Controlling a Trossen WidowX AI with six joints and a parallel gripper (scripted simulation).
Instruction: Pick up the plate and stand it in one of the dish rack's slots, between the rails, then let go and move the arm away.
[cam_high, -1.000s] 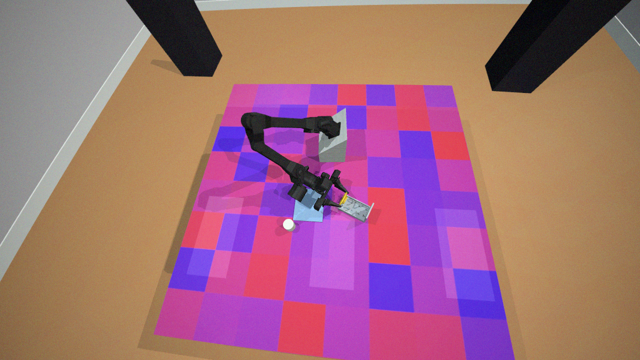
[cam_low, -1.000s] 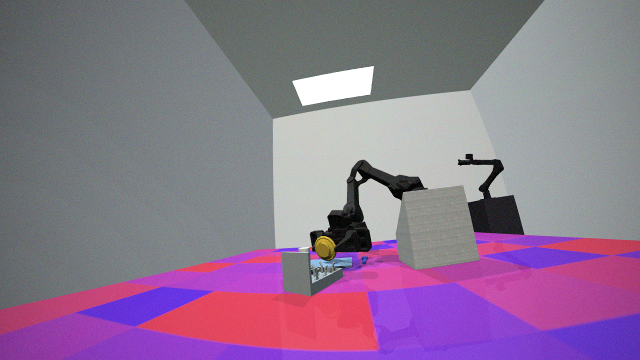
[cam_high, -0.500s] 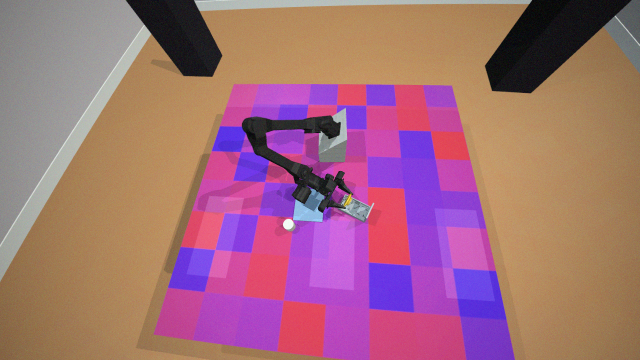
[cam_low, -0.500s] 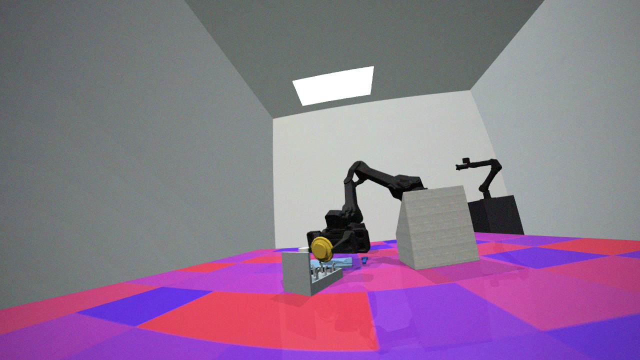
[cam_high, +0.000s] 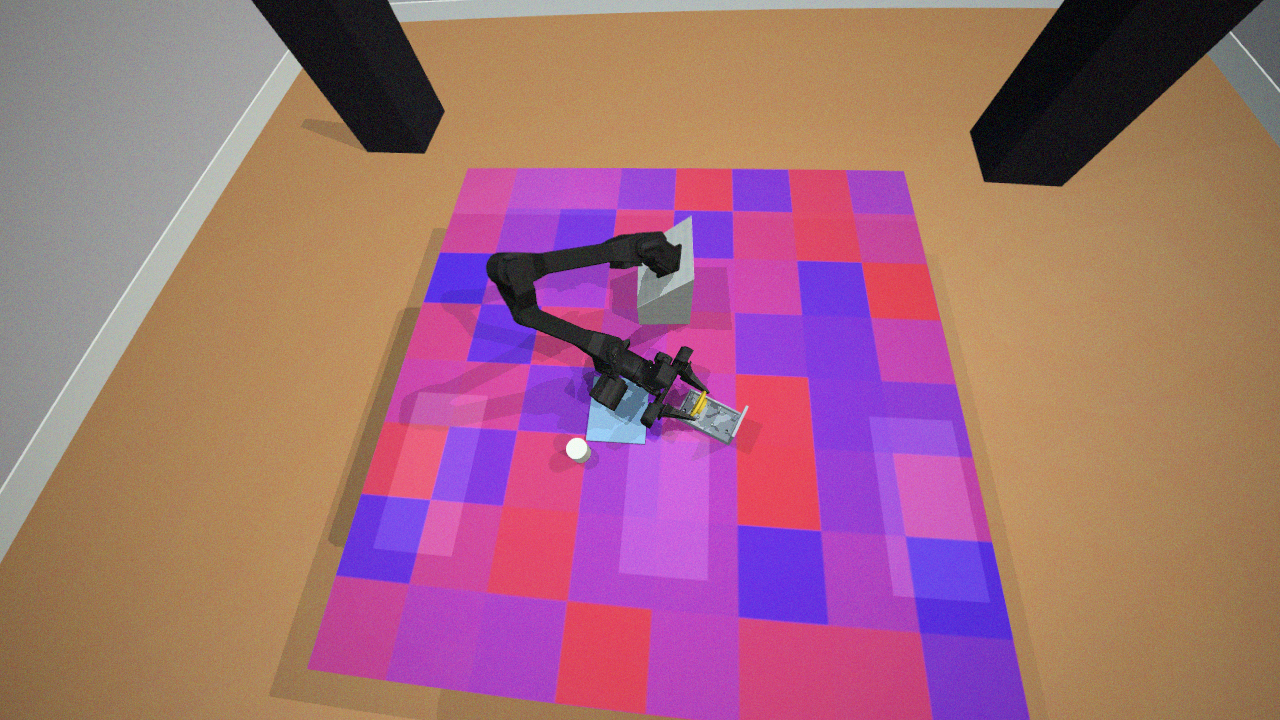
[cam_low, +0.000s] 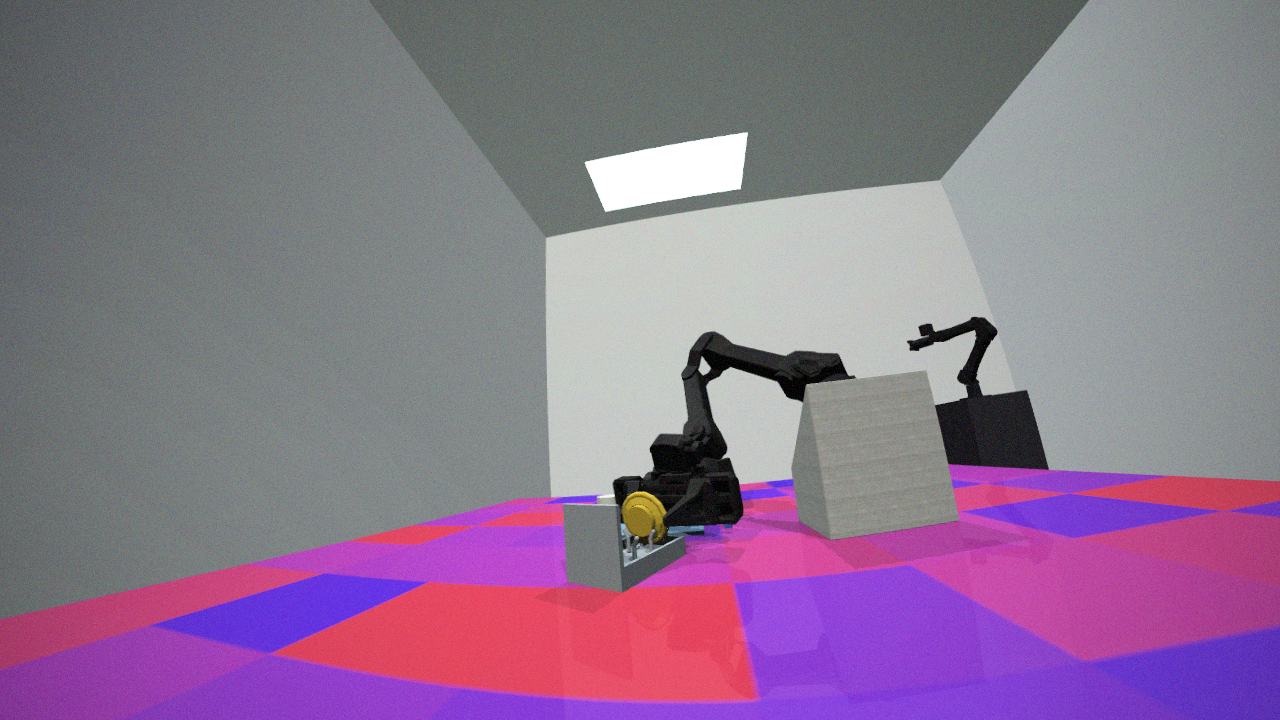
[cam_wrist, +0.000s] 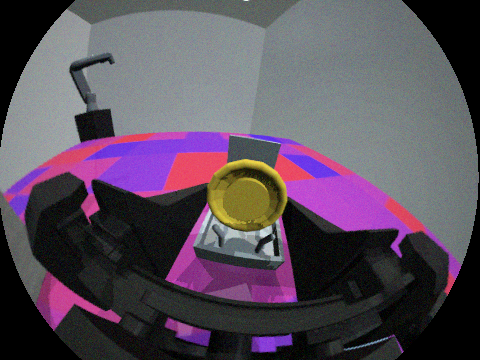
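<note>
Now: gripper tip 1 cm to the left of the yellow plate. The rest, counted from my gripper tip: light blue mat: 18 cm to the right, 4 cm below, 1 cm ahead; grey dish rack: 2 cm to the left, 2 cm below, 1 cm ahead; blue spoon: 20 cm to the right, 10 cm behind, 4 cm below.
</note>
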